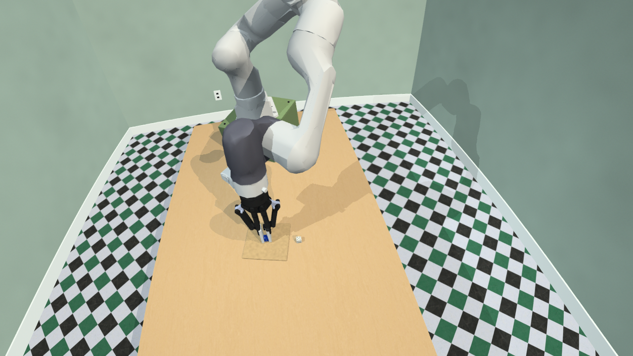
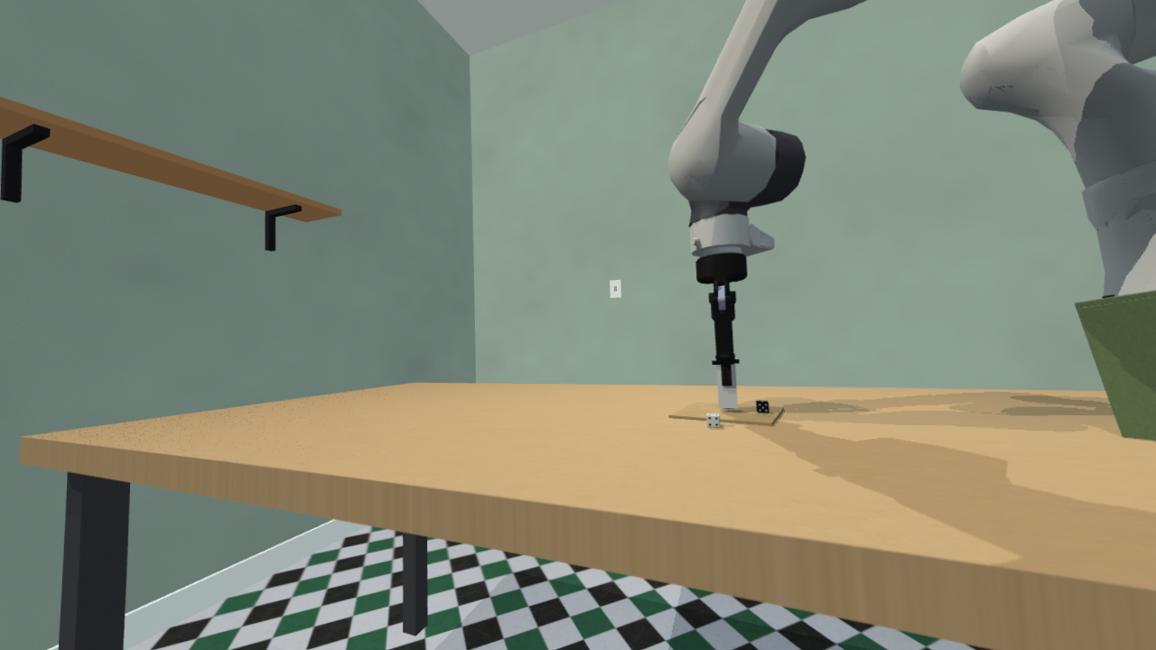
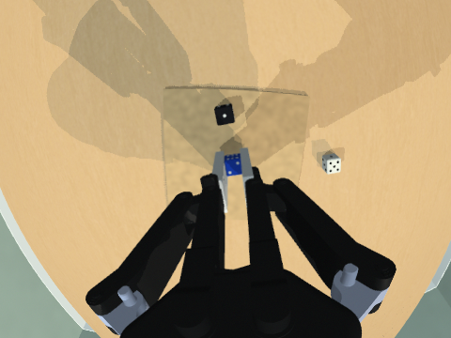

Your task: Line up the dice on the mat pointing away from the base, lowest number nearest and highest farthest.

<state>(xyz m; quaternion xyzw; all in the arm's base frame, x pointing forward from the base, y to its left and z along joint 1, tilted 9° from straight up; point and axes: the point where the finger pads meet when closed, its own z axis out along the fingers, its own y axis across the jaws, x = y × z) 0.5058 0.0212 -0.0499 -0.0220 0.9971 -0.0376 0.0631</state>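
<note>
Now: hand 30 mm above the blue die. Round my hand: black die: 50 mm behind, 30 mm below; tan mat: 40 mm below; white die: 10 mm ahead, 100 mm to the left, 40 mm below.
</note>
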